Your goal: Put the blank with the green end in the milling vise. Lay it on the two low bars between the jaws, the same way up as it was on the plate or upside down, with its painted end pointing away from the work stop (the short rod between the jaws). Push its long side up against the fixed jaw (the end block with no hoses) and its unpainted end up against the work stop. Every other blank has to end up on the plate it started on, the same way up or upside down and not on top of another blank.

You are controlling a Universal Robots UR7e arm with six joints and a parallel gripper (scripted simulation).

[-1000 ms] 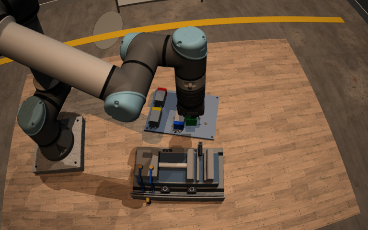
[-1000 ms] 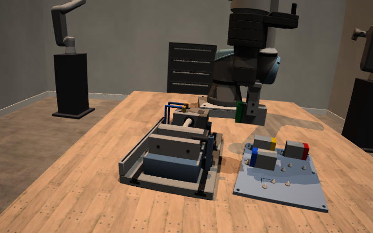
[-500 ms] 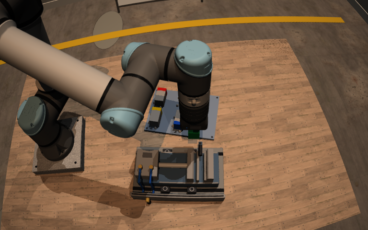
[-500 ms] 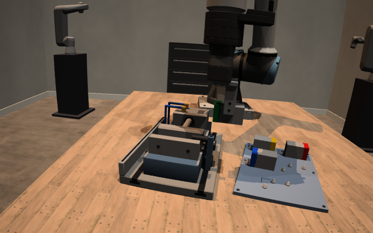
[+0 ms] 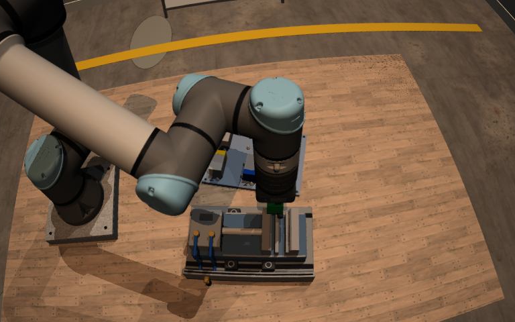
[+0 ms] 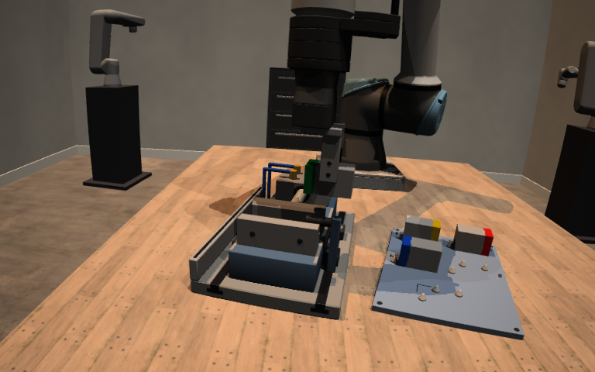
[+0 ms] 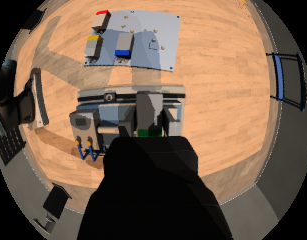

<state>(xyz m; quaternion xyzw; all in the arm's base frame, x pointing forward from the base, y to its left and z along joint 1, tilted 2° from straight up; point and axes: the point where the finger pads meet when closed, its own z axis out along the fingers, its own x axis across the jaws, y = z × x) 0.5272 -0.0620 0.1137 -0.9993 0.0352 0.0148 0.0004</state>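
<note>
Now: the fixed jaw 4 cm ahead of my hand, 6 cm to the right of it and 9 cm below it. Round my hand: hosed end block: 16 cm behind, 4 cm to the right, 9 cm below; work stop rod: 1 cm ahead, 1 cm to the right, 7 cm below; green-ended blank: 2 cm below.
</note>
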